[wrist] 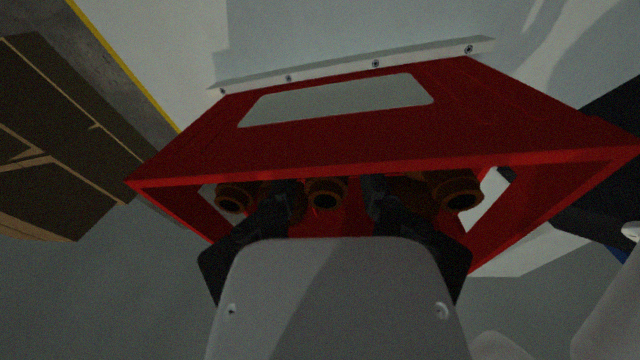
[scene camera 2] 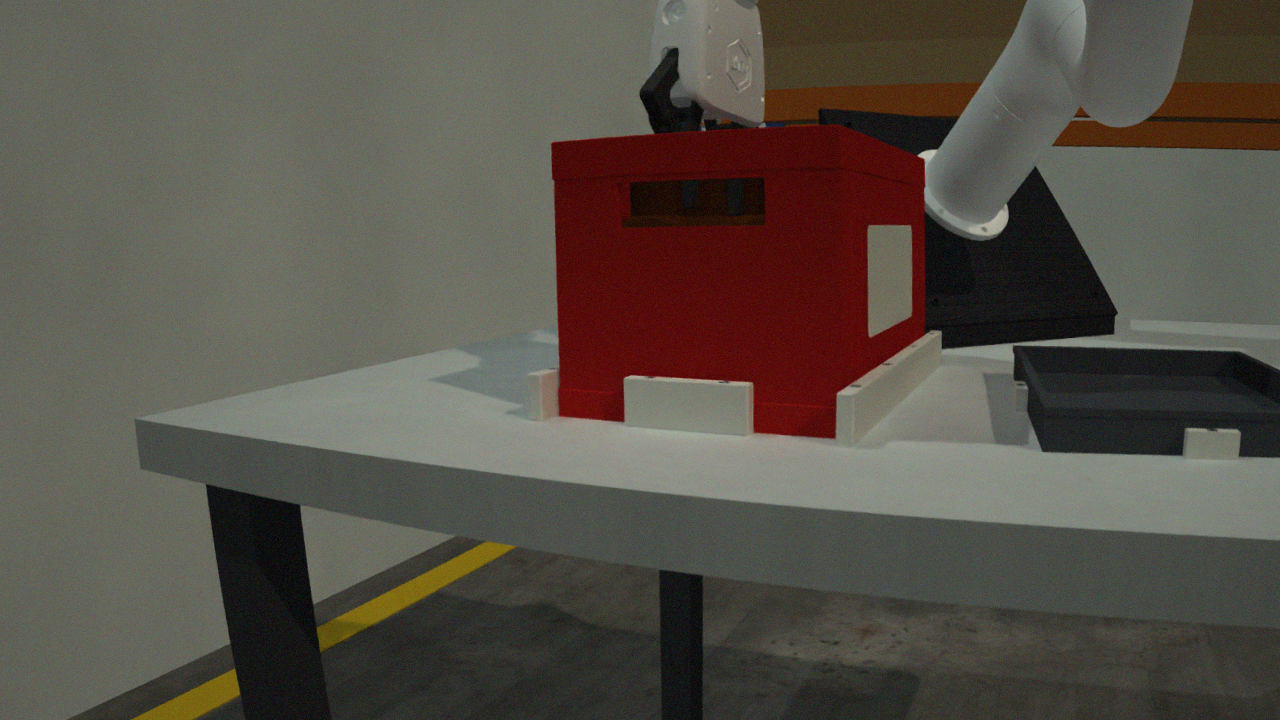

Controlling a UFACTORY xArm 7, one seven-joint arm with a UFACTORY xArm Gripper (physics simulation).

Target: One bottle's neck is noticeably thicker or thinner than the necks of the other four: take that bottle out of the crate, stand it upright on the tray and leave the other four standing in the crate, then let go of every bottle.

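Pixels of known places: gripper, fingertip midpoint: (scene camera 2: 699, 211); arm's base, origin of the base link: (scene camera 2: 957, 196).
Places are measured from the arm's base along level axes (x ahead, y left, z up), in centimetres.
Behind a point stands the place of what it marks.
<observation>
The red crate (scene camera 2: 698, 295) {x 53.6, y 10.6, z -7.3 cm} (wrist: 340, 145) {x 42.9, y -3.7, z 0.7 cm} stands on the table. In the wrist view three brown bottle mouths show inside it: a left one (wrist: 232, 198) {x 50.1, y 3.0, z 1.0 cm}, a middle one (wrist: 325, 194) {x 43.0, y 0.3, z 1.1 cm} and a right one (wrist: 459, 194) {x 34.5, y -2.0, z 1.1 cm}. The other bottles are mostly hidden by the crate wall and the fingers. My gripper (wrist: 327, 167) {x 42.9, y 0.8, z -2.2 cm} is open and points down into the crate, with a finger on each side of the middle bottle's neck and nothing clamped. In the scene view dark finger shapes show through the crate's handle slot. The dark tray (scene camera 2: 1163, 429) {x 43.6, y 35.6, z -13.8 cm} stands right of the crate.
White blocks (scene camera 2: 687, 404) {x 54.8, y 10.7, z -13.6 cm} and a long white rail (scene camera 2: 890, 385) {x 43.1, y 17.3, z -13.3 cm} (wrist: 350, 65) {x 42.2, y -4.7, z -12.2 cm} line the crate's base. Another small white block (scene camera 2: 1211, 444) {x 43.1, y 38.3, z -14.4 cm} sits at the tray's front. A black slanted panel (scene camera 2: 1020, 268) {x -1.1, y 7.3, z -7.8 cm} stands behind, near the arm's base. The table edge (scene camera 2: 626, 510) {x 65.3, y 16.9, z -16.2 cm} runs along the front.
</observation>
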